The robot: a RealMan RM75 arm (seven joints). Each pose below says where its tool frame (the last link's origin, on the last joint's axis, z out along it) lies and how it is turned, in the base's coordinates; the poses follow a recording.
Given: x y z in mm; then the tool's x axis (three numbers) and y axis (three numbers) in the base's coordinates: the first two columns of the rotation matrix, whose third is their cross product.
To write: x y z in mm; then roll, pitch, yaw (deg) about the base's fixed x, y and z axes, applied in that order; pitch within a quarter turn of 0, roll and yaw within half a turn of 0. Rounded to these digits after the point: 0 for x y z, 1 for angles.
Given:
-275, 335, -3, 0.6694, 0.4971, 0.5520, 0.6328, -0.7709, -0.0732
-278, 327, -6, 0.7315, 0.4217, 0.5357, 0.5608, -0.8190, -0.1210
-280, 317, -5, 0.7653, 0.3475, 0.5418, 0.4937, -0.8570, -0.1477
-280, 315, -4, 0.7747, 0.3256, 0.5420, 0.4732, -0.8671, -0.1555
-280, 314, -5, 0.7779, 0.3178, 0.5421, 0.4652, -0.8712, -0.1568
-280, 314, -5, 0.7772, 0.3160, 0.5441, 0.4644, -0.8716, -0.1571
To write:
-275, 335, -3, -175.0, -33.5, 36.6
-278, 327, -6, -171.8, -32.4, 30.0
-280, 317, -5, -169.9, -32.8, 24.4
-280, 315, -4, -169.3, -32.8, 22.8
-280, 314, -5, -169.2, -32.8, 22.2
-280, 314, -5, -169.2, -33.0, 22.1

